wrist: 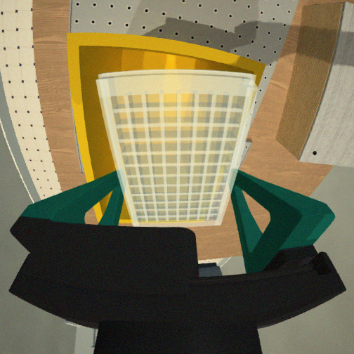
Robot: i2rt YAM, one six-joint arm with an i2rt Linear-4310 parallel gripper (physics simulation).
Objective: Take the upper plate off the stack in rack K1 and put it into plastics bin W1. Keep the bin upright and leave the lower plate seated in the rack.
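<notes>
A translucent, pale well plate [178, 135] fills the middle of the wrist view, its far edge wider than its near edge. My gripper [176, 174] is shut on it, with one green finger at each side near its close end. The plate hangs over the yellow bin W1 [150, 42] and hides much of the bin's inside. The bin's far rim and left wall show around the plate; most of its right side is hidden. The plate's height over the bin is hard to tell. Rack K1 and the lower plate cannot be made out in this view.
A block with a brown side and a grey face [332, 105] stands at the right. A grey perforated board [110, 15] lies at the back and beneath the bin, on a wooden table top [50, 100]. A cream dotted strip [17, 80] runs along the left. A dark shadow crosses the back.
</notes>
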